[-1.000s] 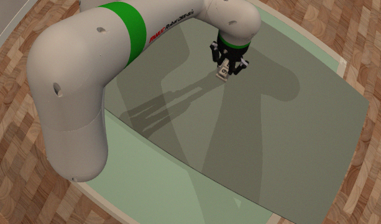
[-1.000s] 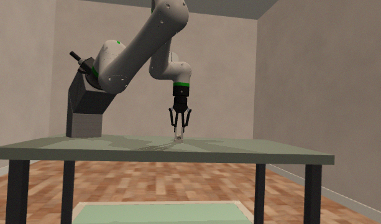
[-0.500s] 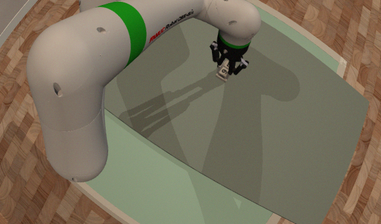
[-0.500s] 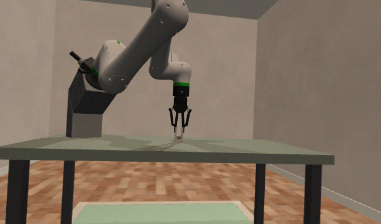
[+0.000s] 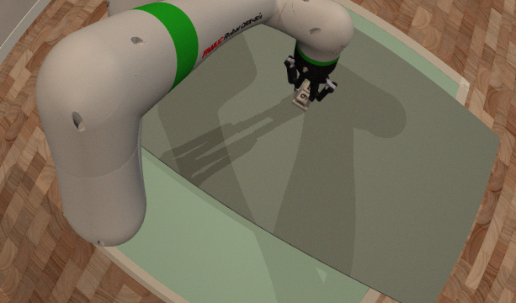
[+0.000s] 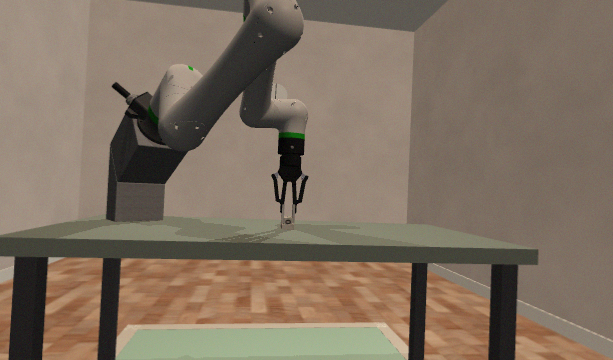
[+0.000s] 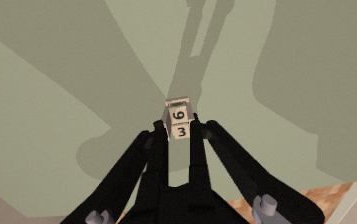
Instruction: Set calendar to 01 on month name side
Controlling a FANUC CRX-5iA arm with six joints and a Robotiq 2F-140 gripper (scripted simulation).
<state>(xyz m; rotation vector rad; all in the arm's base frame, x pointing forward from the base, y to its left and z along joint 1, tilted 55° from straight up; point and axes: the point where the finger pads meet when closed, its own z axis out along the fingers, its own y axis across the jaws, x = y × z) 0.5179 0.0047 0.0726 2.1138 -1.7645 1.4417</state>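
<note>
The calendar tray is 4 cm below my hand and 2 cm to the left of it.
</note>
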